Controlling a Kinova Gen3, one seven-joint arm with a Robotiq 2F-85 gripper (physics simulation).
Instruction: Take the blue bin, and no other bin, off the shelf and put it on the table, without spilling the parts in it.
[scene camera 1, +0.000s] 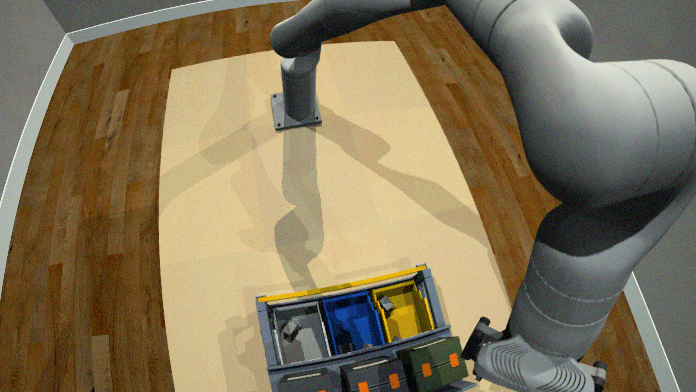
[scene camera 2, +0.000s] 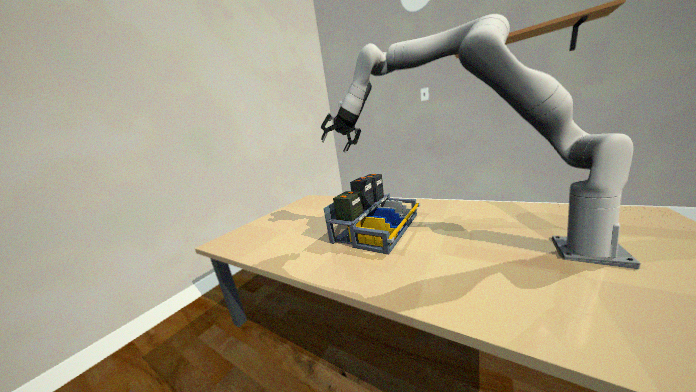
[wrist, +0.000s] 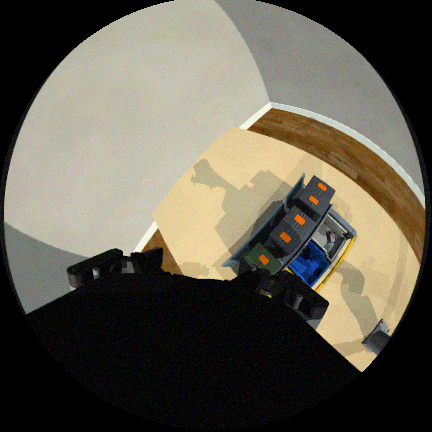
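Seen in the pictures: gripper, fingertip midpoint: (scene camera 2: 333, 146) (wrist: 200, 262); arm's base at its link origin: (scene camera 1: 299, 107) (scene camera 2: 589, 249).
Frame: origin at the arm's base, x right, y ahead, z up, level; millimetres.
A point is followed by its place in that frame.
Note:
The blue bin (scene camera 1: 351, 319) @[x -120, y 600, z -5 mm] (scene camera 2: 386, 217) @[x -75, y 643, z 23 mm] (wrist: 309, 263) @[x -108, y 604, z -5 mm] sits in the front row of the grey shelf (scene camera 1: 263, 332) @[x 68, y 629, z 71 mm] (scene camera 2: 387, 243) @[x -290, y 505, z 31 mm], between a grey bin (scene camera 1: 300, 340) @[x -3, y 646, z -5 mm] and a yellow bin (scene camera 1: 407, 312) (scene camera 2: 372, 231). Small dark parts show at its bottom in the first scene view. The front row has a yellow rail (scene camera 1: 345, 283) @[x -105, y 523, z 51 mm] along its edge. My gripper (scene camera 2: 334, 146) @[x -261, y 731, z 383 mm] is open and empty. It hangs high above the shelf's back side, tilted, apart from every bin. In the wrist view part of the shelf is hidden behind a finger.
Two dark cases (scene camera 1: 371, 377) @[x -118, y 709, z 218 mm] (scene camera 2: 362, 192) @[x -169, y 691, z 171 mm] (wrist: 292, 230) @[x -133, y 720, z 219 mm] (wrist: 317, 194) @[x -23, y 741, z 209 mm] and a green case (scene camera 1: 432, 364) @[x -233, y 705, z 184 mm] (scene camera 2: 348, 205) @[x -291, y 669, z 156 mm] stand on the raised back row, behind the bins. The shelf stands on the wooden table (scene camera 1: 210, 200) @[x 232, y 299, z -14 mm] (scene camera 2: 450, 280) @[x -319, y 285, z -14 mm]. The arm's base plate is bolted farther along the table.

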